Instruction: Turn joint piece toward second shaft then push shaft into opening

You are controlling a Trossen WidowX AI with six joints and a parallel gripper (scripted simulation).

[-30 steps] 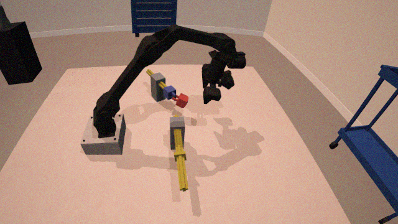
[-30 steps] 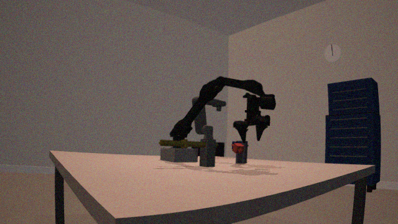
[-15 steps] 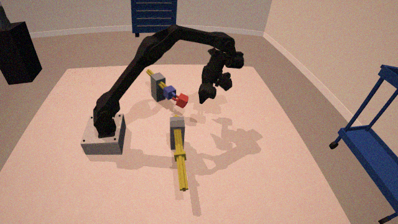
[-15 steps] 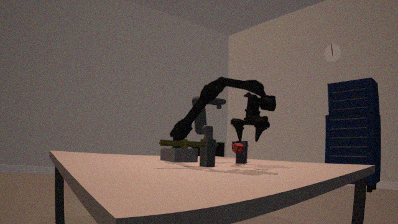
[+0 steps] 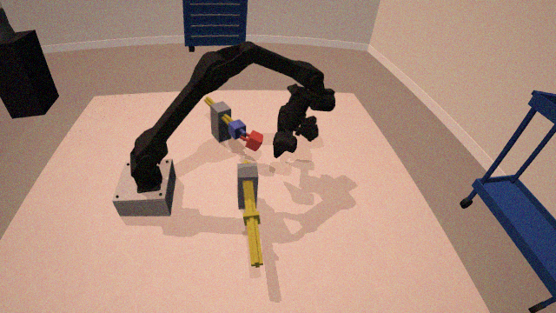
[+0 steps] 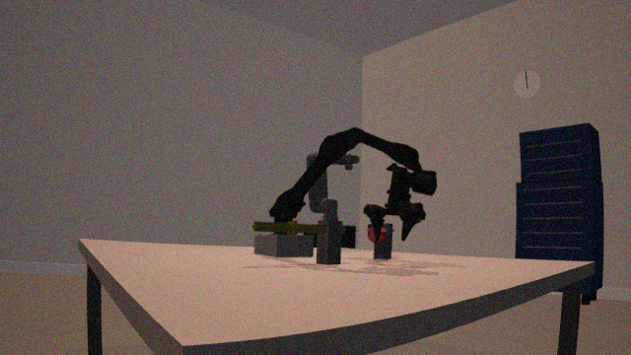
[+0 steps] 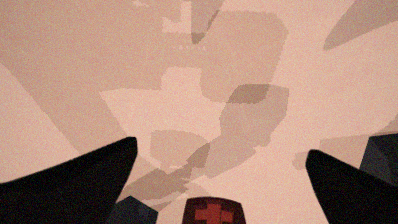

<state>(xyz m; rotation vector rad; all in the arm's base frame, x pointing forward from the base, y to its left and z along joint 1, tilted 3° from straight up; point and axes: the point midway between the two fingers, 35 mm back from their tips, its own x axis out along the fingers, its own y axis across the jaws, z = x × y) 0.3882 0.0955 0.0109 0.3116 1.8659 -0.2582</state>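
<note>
Right now my gripper tip is 70 mm past the red piece, 30 mm to the right of it and 20 mm below it.
</note>
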